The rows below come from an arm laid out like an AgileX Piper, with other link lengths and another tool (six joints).
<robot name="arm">
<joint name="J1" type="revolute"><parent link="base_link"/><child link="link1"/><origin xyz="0.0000 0.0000 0.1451" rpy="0.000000 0.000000 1.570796"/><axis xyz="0 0 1"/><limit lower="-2.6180" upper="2.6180"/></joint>
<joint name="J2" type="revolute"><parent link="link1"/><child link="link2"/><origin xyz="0.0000 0.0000 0.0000" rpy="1.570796 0.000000 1.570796"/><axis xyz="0 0 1"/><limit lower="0.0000" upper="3.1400"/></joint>
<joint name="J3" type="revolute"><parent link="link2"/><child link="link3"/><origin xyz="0.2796 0.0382 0.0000" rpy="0.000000 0.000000 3.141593"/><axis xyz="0 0 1"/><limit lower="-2.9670" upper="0.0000"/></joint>
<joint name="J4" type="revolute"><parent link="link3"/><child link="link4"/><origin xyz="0.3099 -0.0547 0.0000" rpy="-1.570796 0.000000 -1.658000"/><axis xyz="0 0 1"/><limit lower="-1.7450" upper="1.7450"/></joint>
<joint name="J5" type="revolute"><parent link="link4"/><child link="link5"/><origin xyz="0.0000 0.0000 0.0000" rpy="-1.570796 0.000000 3.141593"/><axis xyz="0 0 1"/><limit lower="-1.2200" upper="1.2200"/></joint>
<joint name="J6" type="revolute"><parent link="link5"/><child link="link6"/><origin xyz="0.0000 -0.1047 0.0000" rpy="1.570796 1.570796 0.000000"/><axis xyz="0 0 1"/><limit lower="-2.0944" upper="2.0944"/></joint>
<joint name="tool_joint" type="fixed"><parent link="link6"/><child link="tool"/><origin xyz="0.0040 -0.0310 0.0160" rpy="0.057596 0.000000 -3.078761"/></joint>
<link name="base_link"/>
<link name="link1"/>
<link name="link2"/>
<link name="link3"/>
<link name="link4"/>
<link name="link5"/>
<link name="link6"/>
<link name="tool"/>
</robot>
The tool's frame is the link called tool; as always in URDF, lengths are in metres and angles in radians.
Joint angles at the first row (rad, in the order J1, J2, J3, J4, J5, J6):
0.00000 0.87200 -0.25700 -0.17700 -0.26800 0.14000
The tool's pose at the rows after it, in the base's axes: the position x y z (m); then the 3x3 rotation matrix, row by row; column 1 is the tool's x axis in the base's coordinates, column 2 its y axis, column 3 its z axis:
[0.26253 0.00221 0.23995], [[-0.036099 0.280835 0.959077], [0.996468 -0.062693 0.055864], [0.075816 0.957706 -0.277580]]
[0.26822 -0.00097 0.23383], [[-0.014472 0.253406 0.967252], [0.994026 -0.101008 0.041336], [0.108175 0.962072 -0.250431]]
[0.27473 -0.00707 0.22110], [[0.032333 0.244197 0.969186], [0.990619 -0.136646 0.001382], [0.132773 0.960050 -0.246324]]
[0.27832 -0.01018 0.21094], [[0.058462 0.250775 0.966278], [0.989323 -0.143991 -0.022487], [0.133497 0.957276 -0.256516]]
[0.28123 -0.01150 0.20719], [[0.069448 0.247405 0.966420], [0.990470 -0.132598 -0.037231], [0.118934 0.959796 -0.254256]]
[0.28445 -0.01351 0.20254], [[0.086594 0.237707 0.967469], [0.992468 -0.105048 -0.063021], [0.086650 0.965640 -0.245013]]
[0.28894 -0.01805 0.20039], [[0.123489 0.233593 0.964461], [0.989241 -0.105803 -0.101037], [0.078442 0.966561 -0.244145]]
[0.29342 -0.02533 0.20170], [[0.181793 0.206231 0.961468], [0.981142 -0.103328 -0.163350], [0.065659 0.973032 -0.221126]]
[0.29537 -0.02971 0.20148], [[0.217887 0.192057 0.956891], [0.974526 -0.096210 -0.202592], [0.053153 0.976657 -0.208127]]
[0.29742 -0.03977 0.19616], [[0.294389 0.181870 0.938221], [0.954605 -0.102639 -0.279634], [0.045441 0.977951 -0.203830]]
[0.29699 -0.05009 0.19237], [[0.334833 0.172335 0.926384], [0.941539 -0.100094 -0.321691], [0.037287 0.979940 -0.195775]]
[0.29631 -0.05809 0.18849], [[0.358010 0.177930 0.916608], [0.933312 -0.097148 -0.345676], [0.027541 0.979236 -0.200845]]
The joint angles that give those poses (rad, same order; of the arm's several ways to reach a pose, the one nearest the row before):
0.00004 0.93503 -0.24101 -0.13890 -0.38601 0.13192
0.00003 1.00201 -0.24098 -0.07694 -0.47902 0.10895
-0.00002 1.09099 -0.24101 0.01196 -0.57098 0.06403
-0.00002 1.14899 -0.24098 0.05297 -0.61900 0.03702
-0.00003 1.18301 -0.24598 0.07395 -0.65102 0.00903
0.00001 1.22803 -0.25101 0.10702 -0.70201 -0.04301
-0.00002 1.26202 -0.26599 0.16197 -0.72502 -0.08398
0.00002 1.29599 -0.28499 0.24502 -0.77100 -0.14502
-0.00002 1.31799 -0.29401 0.29298 -0.80298 -0.18299
-0.00397 1.36503 -0.30601 0.38203 -0.85502 -0.23101
-0.03402 1.39400 -0.30801 0.38897 -0.89099 -0.23399
-0.06300 1.41202 -0.30801 0.38100 -0.90201 -0.23399

